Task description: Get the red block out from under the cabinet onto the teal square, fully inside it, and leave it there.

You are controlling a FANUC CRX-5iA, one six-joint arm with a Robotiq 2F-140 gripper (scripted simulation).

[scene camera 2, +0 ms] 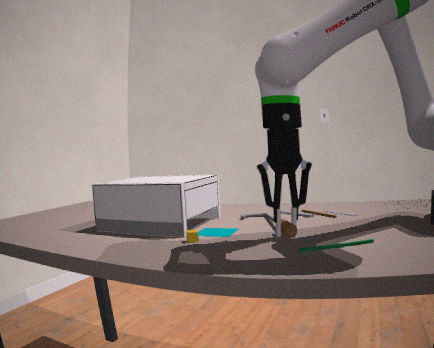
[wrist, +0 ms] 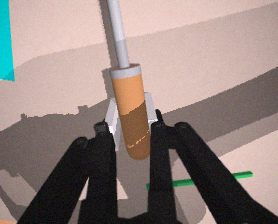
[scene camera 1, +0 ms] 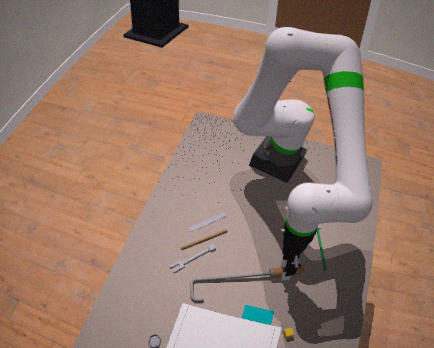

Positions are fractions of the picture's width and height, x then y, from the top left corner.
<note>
In view: my gripper (scene camera 2: 0.66,0.67).
My gripper also shows in the wrist view (wrist: 0.48,0.47).
</note>
